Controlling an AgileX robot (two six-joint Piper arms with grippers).
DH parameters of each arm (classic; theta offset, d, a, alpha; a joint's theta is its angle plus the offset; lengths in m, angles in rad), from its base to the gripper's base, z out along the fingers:
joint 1: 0 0.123 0 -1.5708
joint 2: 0.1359 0 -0.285 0
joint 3: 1.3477 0 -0.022 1.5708
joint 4: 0 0.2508 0 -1.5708
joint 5: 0 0 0.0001 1.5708
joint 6: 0 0.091 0 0
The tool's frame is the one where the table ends.
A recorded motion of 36 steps. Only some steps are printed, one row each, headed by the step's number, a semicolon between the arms.
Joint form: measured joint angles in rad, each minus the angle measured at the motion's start. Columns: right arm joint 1, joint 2, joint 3, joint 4, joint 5, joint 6; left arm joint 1, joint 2, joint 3, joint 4, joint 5, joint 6.
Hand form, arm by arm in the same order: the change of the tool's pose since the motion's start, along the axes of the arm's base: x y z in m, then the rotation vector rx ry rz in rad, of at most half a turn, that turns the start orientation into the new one. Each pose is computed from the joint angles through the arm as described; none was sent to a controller.
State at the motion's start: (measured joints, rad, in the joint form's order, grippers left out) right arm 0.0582 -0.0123 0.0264 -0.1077 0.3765 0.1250; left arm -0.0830 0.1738 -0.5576 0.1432 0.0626 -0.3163
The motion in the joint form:
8: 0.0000 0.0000 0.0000 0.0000 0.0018 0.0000; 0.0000 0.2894 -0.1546 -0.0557 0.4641 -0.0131
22: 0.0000 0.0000 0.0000 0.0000 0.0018 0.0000; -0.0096 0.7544 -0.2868 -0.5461 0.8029 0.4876
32: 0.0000 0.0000 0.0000 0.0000 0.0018 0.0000; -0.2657 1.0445 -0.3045 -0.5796 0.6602 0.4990
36: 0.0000 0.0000 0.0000 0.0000 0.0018 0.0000; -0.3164 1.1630 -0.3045 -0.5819 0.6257 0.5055
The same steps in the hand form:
8: 0.0000 0.0000 -0.0002 -0.0001 0.0018 -0.0002; 0.0579 -0.0016 -0.0093 -0.0353 0.6004 0.0263
22: 0.0000 0.0000 -0.0002 -0.0001 0.0018 -0.0002; 0.1427 -0.0416 -0.0479 0.1157 1.2024 -0.3496
32: 0.0000 0.0000 -0.0002 -0.0001 0.0018 -0.0002; 0.1890 -0.1038 -0.0943 0.2275 1.3347 -0.5341
36: 0.0000 0.0000 -0.0002 -0.0001 0.0018 -0.0002; 0.2024 -0.1216 -0.1222 0.2674 1.4183 -0.5581

